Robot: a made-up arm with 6 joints. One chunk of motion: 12 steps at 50 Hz.
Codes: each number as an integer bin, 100 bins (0 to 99) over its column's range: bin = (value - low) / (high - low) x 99, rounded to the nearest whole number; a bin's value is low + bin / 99 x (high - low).
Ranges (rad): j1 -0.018..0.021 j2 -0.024..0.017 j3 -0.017..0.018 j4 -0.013..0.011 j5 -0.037..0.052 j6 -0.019..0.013
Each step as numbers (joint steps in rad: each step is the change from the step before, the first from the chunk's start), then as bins.
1 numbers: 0.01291 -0.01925 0.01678 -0.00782 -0.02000 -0.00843
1 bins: 78 11 96 21 19 33
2 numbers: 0.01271 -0.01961 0.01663 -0.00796 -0.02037 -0.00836
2 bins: 78 11 95 21 18 33
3 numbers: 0.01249 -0.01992 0.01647 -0.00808 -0.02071 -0.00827
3 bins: 77 10 95 20 18 33
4 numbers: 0.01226 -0.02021 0.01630 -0.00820 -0.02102 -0.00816
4 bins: 77 9 94 20 18 34
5 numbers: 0.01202 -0.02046 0.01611 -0.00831 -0.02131 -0.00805
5 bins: 76 9 94 19 17 34
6 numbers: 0.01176 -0.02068 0.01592 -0.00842 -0.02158 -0.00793
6 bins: 76 8 93 19 17 34
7 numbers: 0.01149 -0.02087 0.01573 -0.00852 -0.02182 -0.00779
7 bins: 75 8 93 18 17 35
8 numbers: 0.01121 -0.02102 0.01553 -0.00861 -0.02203 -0.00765
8 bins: 74 7 92 18 17 35
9 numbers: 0.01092 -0.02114 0.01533 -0.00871 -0.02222 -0.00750
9 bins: 73 7 91 18 16 36
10 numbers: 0.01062 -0.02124 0.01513 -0.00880 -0.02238 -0.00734
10 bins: 73 7 91 17 16 36
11 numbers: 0.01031 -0.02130 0.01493 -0.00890 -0.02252 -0.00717
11 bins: 72 7 90 17 16 37
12 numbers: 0.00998 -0.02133 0.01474 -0.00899 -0.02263 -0.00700
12 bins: 71 6 90 17 16 37
